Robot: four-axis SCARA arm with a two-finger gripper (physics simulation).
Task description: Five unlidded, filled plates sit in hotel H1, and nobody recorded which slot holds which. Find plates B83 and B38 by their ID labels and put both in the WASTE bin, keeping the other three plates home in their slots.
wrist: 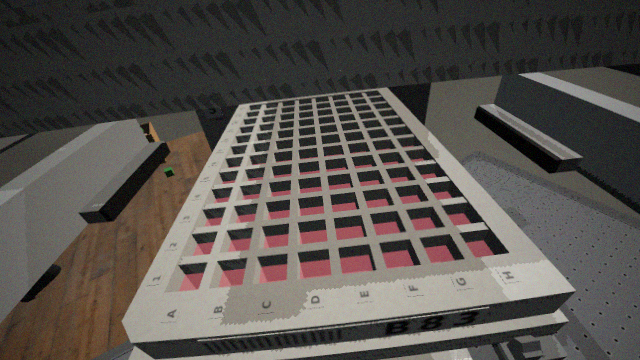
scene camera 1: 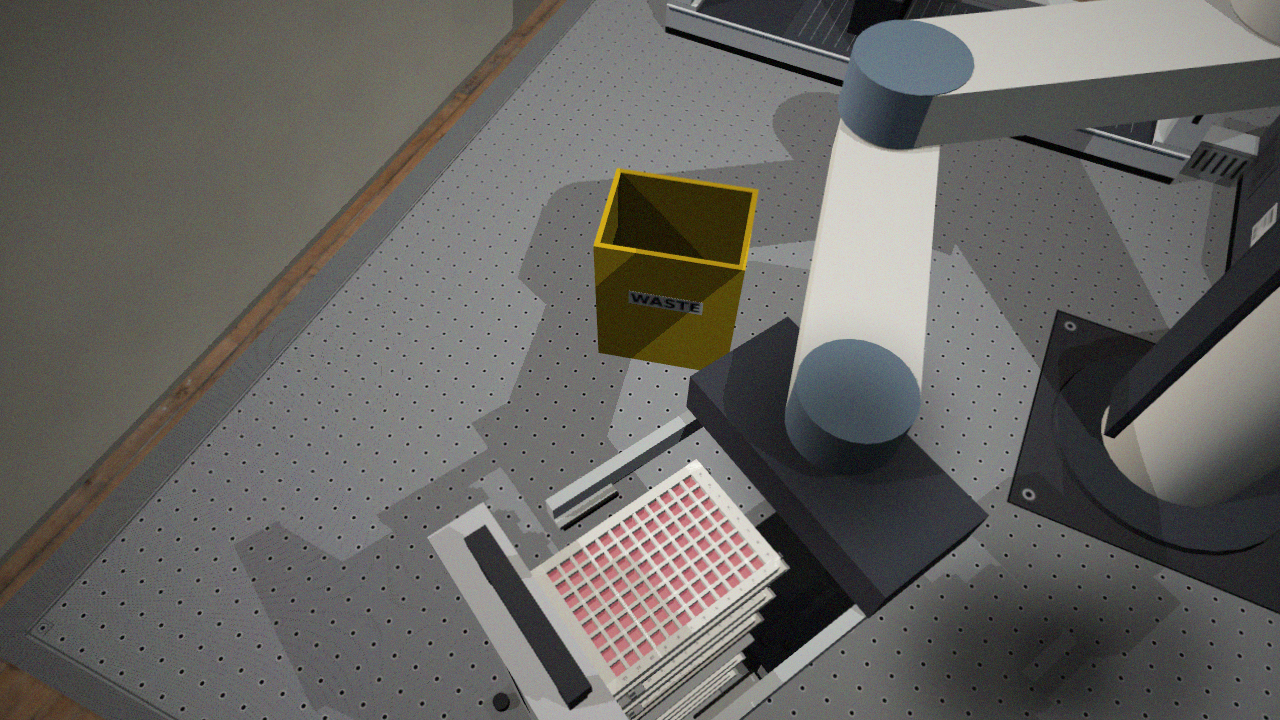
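Plate B83, white with pink-filled wells, fills the middle of the wrist view, its label on the near edge. My gripper is open, its fingers wide apart, one on each side of plate B83 without touching it. In the scene view a pink-filled top plate sits on the stack in hotel H1; its label does not show. Edges of more plates show below it, partly hidden. No B38 label is readable. The yellow WASTE bin stands behind the hotel, its visible interior holding no plate.
The dark gripper body hangs beside the stack, close to it. A dark underside spans the space above plate B83. The robot base is at the right. A long rail-edged deck lies at the back.
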